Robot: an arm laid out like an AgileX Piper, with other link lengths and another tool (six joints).
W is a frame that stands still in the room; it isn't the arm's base.
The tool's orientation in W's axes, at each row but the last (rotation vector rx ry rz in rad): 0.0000, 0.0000, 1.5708; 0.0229, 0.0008, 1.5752; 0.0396, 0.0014, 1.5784; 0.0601, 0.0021, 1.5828; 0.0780, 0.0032, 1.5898; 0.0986, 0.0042, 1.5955
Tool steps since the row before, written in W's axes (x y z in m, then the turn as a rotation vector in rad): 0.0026, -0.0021, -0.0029, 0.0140, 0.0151, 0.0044; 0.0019, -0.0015, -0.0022, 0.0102, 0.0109, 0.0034; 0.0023, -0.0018, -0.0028, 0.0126, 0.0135, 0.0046; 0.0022, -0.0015, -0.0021, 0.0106, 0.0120, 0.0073; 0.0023, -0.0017, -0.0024, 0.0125, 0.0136, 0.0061; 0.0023, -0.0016, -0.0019, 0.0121, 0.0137, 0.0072
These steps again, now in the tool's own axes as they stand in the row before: -0.0021, -0.0026, -0.0029, 0.0151, -0.0140, 0.0044; -0.0015, -0.0019, -0.0021, 0.0109, -0.0102, 0.0034; -0.0019, -0.0024, -0.0027, 0.0135, -0.0126, 0.0046; -0.0016, -0.0023, -0.0020, 0.0121, -0.0105, 0.0073; -0.0019, -0.0024, -0.0022, 0.0136, -0.0125, 0.0061; -0.0018, -0.0024, -0.0016, 0.0138, -0.0120, 0.0072
